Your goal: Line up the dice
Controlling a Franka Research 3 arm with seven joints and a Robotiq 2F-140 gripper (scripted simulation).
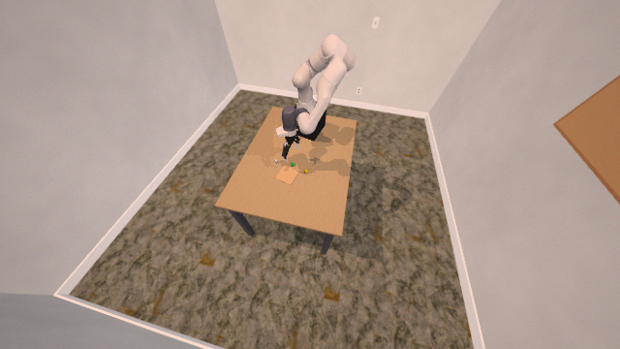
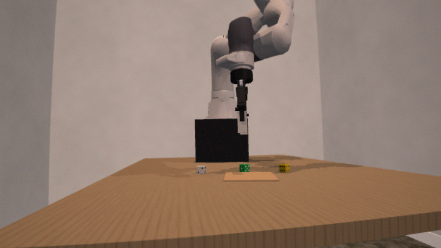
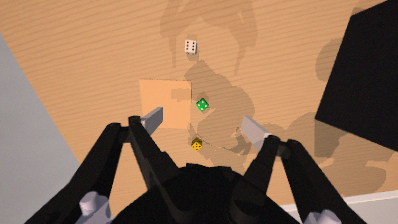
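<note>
My hand is 120 mm above the green die. The rest, counted from my hand: tan mat 130 mm below, 100 mm ahead; then white die 140 mm to the right, 120 mm below, 20 mm ahead; then yellow die 130 mm to the left, 120 mm below, 30 mm ahead.
</note>
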